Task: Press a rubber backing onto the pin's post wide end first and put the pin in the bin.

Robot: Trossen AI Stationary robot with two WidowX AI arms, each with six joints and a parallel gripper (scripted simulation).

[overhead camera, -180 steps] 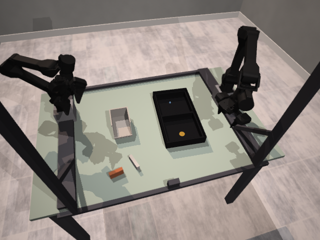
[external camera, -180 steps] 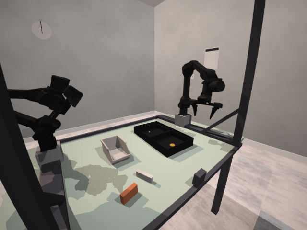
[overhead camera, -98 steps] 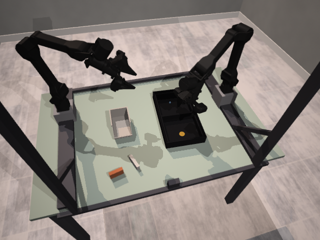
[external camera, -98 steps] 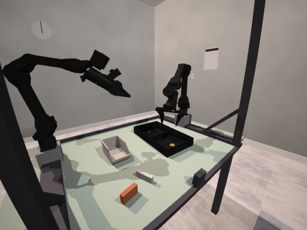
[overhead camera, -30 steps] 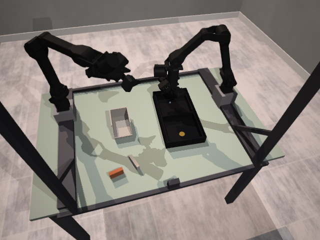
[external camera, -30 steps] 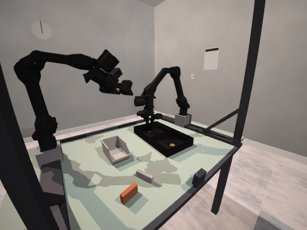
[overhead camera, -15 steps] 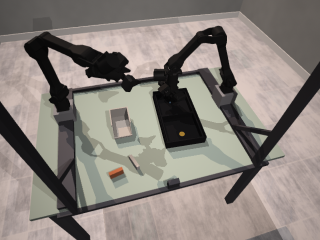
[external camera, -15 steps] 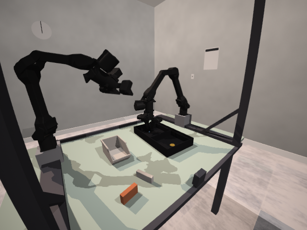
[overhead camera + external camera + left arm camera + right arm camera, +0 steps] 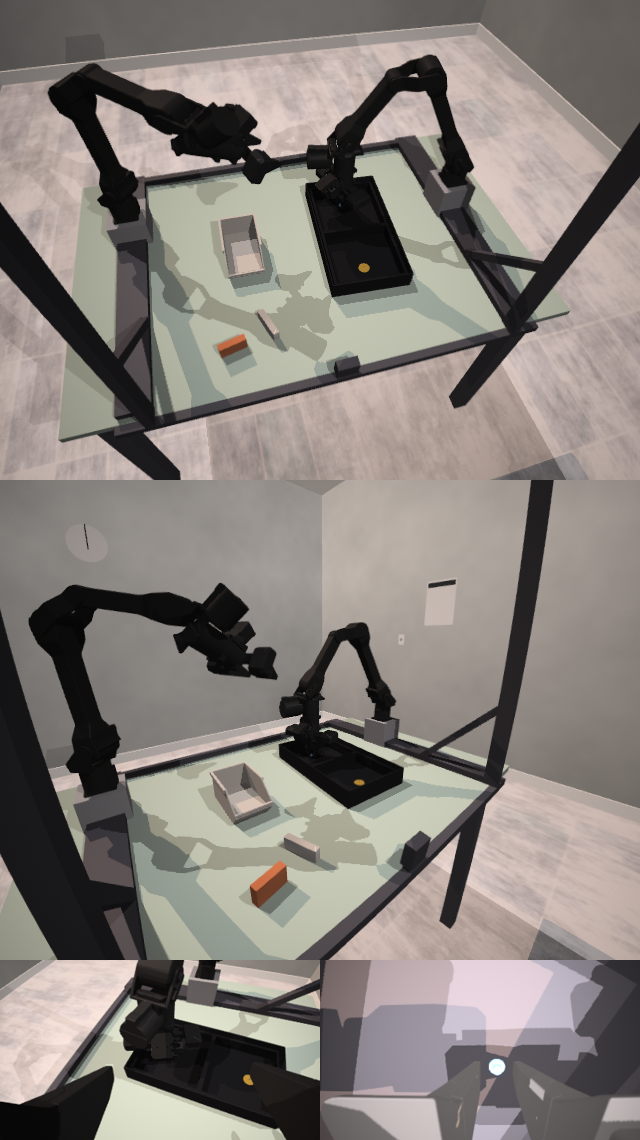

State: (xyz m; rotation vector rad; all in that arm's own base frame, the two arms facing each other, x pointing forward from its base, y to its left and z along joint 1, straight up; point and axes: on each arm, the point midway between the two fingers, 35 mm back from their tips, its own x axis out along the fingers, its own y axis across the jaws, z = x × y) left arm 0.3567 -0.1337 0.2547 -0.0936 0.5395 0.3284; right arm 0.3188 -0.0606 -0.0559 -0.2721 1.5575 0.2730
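My right hand is 240 mm past the pin, 20 mm to the left of it and 30 mm above it. Round my right hand: black two-compartment tray (120 mm behind, 10 mm to the right, 20 mm below); then orange block (420 mm behind, 330 mm to the left, 20 mm below); then bin (150 mm behind, 300 mm to the left).
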